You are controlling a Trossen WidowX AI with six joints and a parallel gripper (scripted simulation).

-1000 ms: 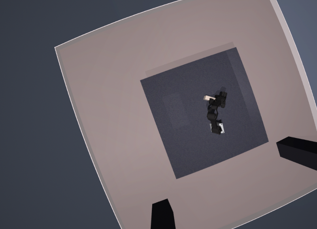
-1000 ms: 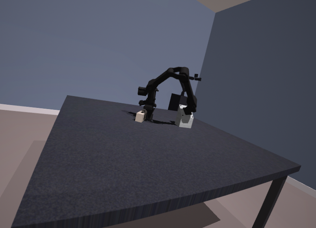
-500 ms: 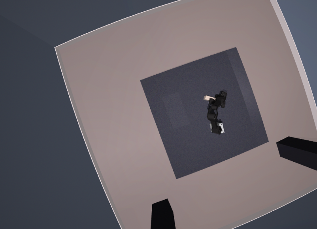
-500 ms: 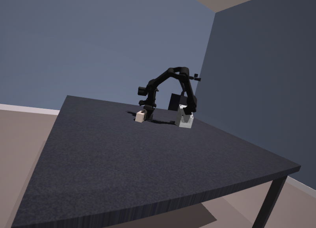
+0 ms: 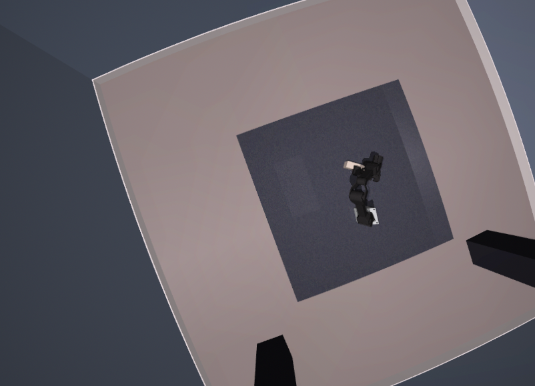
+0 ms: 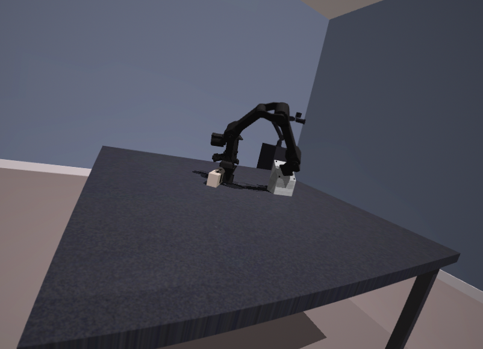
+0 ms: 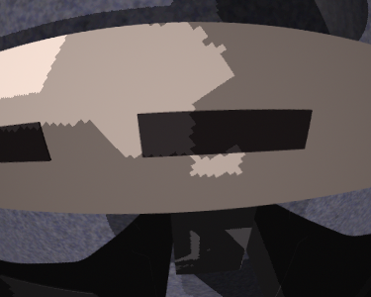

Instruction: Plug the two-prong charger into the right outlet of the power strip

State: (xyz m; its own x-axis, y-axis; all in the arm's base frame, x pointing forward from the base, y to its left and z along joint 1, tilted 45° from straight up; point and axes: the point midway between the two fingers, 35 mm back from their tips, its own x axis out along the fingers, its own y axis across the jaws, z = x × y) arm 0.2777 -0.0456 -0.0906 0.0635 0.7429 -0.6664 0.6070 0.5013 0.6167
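The black two-prong charger lies 10 mm ahead of my gripper tip, 10 mm to the right of it and 10 mm above it.
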